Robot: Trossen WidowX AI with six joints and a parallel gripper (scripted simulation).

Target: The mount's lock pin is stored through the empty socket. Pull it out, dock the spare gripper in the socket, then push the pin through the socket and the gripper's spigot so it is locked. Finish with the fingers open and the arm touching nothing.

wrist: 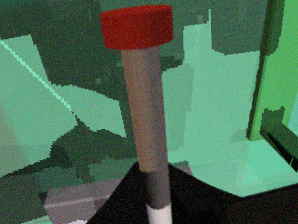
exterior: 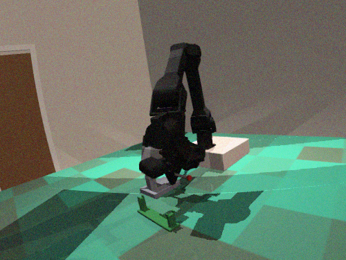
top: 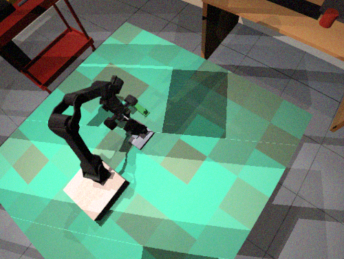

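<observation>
My gripper tip is now 2 cm past the grey mount and 9 cm to the left of it. The rest, counted from my gripper tip: spare gripper 3 cm behind, 9 cm to the right, 8 cm above; green pin rest 10 cm ahead, 3 cm to the left, 2 cm below.
</observation>
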